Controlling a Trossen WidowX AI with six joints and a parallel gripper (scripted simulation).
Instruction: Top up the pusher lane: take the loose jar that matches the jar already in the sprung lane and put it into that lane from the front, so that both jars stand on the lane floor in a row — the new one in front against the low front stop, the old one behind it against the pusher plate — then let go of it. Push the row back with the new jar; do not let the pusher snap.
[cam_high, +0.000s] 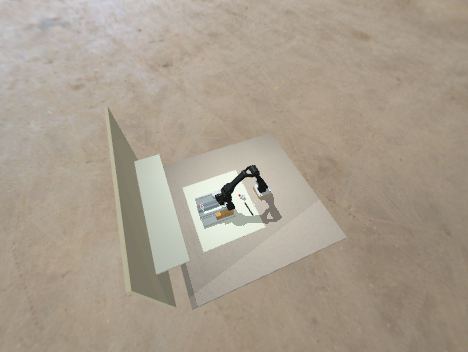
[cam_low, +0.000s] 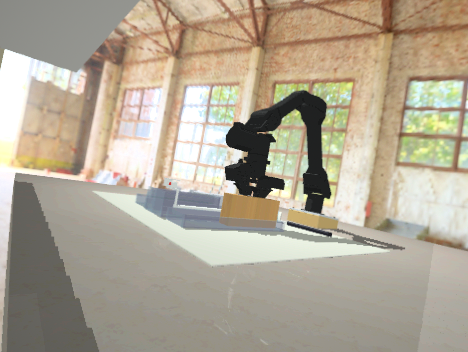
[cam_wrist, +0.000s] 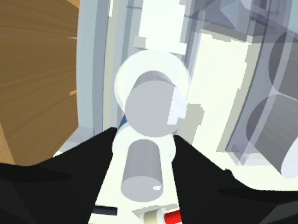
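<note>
The grey lane rack is 14 cm ahead of my gripper tip, 3 cm to the right of it and 1 cm below it. The rest, counted from my gripper tip: shelf (51 cm ahead, 34 cm above, 3 cm to the right).
</note>
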